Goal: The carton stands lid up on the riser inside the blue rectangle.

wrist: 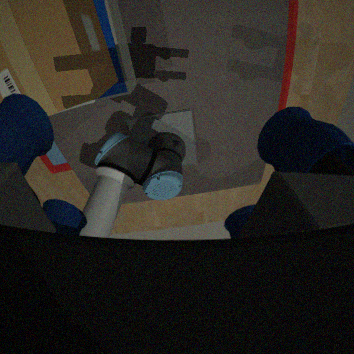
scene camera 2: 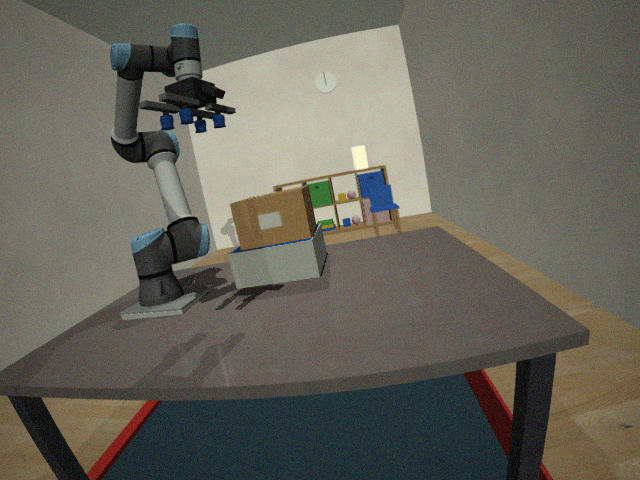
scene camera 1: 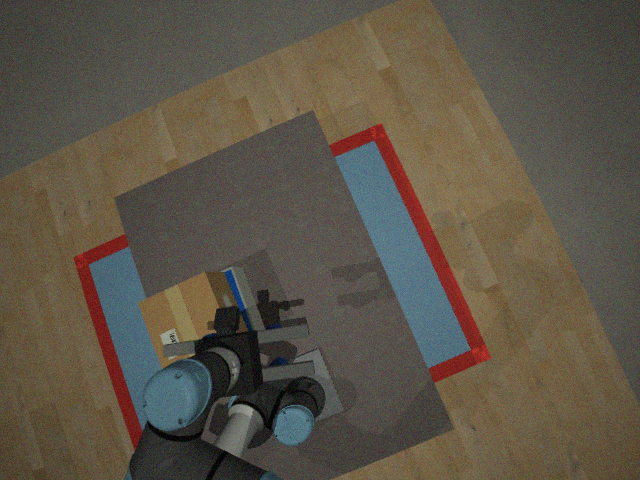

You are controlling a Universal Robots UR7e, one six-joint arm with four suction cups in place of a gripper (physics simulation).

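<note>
A brown carton [scene camera 1: 199, 297] [scene camera 2: 284, 211] [wrist: 45, 35] stands on a grey riser [scene camera 1: 249, 297] [scene camera 2: 279, 266] [wrist: 121, 40]. Its taped face with a barcode label is up; another pale label is on its side in scene camera 2. The blue rectangle's line [scene camera 1: 235, 291] [wrist: 104, 30] shows beside the carton's right side, and a thin blue strip shows under it in scene camera 2. The left part of the outline is hidden. My suction gripper [scene camera 1: 242, 343] [scene camera 2: 192, 121] hangs high above the table, apart from the carton, its four blue cups free: open. Two cups flank the wrist view.
The arm's base plate [scene camera 1: 330, 384] [scene camera 2: 155, 310] [wrist: 185, 125] is on the grey table [scene camera 1: 232, 206] [scene camera 2: 413, 310], near the riser. Under the table is a blue floor area with a red border [scene camera 1: 413, 206]. A shelf unit [scene camera 2: 336, 177] and a blue chair [scene camera 2: 383, 206] stand far behind.
</note>
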